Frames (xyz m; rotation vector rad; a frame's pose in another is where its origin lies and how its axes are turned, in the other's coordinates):
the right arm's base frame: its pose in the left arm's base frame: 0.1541 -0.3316 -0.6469 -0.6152 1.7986 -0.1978
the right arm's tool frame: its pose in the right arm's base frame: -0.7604 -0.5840 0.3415 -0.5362 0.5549 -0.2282
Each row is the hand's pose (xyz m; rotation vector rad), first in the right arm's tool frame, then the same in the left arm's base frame.
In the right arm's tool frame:
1: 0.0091 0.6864 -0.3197 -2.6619 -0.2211 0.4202
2: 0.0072 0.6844 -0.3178 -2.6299 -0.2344 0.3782
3: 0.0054 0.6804 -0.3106 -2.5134 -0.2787 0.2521
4: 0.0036 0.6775 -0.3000 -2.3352 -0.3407 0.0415
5: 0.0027 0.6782 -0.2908 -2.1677 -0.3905 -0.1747
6: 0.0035 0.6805 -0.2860 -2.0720 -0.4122 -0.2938
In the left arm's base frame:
1: 0.1273 -0.0557 0.2473 0.5428 -0.6514 -2.3553
2: 0.1306 -0.0550 0.2469 0.5970 -0.6747 -2.3585
3: 0.1376 -0.0545 0.2423 0.7740 -0.7615 -2.3648
4: 0.1453 -0.0526 0.2344 1.0732 -0.8677 -2.3461
5: 0.1491 -0.0496 0.2265 1.3817 -0.9300 -2.2904
6: 0.1490 -0.0479 0.2214 1.5559 -0.9547 -2.2417

